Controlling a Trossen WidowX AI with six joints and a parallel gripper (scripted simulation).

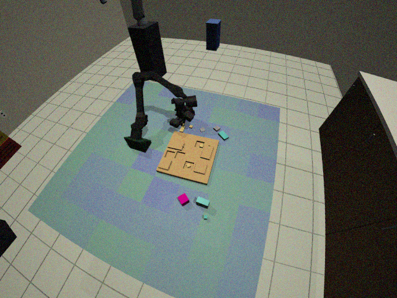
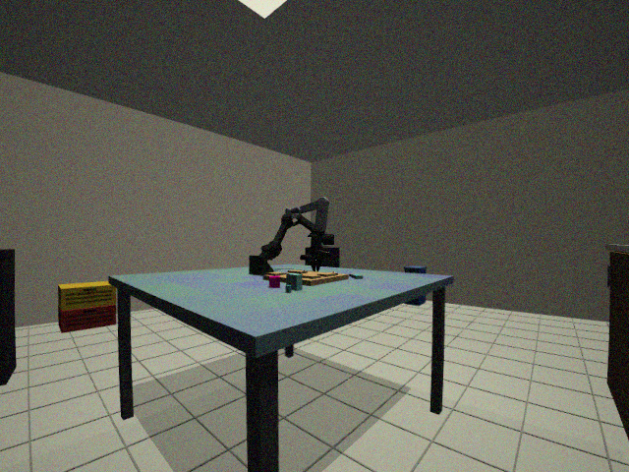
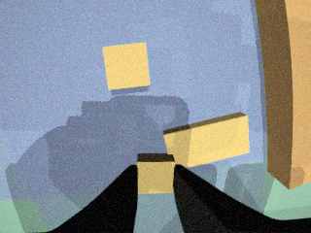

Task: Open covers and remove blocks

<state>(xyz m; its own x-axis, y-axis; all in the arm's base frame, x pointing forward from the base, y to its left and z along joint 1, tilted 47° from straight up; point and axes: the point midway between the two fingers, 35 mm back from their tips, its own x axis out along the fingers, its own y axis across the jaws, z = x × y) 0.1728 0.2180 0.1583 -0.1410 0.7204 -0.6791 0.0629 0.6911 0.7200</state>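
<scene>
My gripper tip is 10 mm short of the oblong orange block, 30 mm to the left of it and 10 mm above it. Also, from my gripper tip: cyan block: 360 mm ahead, 420 mm to the right, 20 mm above; magenta block: 260 mm ahead, 440 mm to the right, 10 mm above; tan puzzle board: 160 mm ahead, 220 mm to the right, 10 mm above.
</scene>
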